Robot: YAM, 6 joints.
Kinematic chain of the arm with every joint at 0, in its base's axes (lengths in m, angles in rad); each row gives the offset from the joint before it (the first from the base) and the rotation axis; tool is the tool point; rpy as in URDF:
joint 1: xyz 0 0 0.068 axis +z
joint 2: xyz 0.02 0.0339 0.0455 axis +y
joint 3: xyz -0.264 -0.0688 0 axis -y
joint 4: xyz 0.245 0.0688 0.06 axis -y
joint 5: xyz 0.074 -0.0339 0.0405 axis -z
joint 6: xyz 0.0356 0 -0.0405 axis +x
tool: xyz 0 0 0 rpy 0 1.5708 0
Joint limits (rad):
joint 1: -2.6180..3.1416
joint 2: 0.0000..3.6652
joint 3: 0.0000..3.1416
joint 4: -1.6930..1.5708
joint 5: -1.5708..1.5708
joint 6: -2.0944..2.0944
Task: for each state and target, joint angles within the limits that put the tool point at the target. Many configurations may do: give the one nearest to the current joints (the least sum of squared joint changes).
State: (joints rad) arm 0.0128 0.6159 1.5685 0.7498 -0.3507 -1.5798
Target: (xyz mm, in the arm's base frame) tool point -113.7 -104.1 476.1
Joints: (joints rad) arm 0.7883 0.0838 1.0120 0.7319 -0.2048 -1.5798
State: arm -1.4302 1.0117 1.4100 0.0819 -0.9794 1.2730
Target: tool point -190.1 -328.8 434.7
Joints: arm -2.1658 1.6252 1.5762 0.1483 -0.8559 1.2730
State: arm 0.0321 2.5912 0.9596 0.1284 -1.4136 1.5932
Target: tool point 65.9 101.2 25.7
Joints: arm 0.6944 2.0698 0.2576 -0.1853 -1.5708 1.5932
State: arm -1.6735 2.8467 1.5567 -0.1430 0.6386 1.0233
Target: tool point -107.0 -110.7 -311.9
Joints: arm -2.1932 3.5101 1.4677 -0.1130 0.6807 1.0233
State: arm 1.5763 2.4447 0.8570 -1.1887 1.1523 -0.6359
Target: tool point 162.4 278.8 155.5
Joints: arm 1.1473 1.9911 1.2632 -1.1944 1.2246 -0.6359
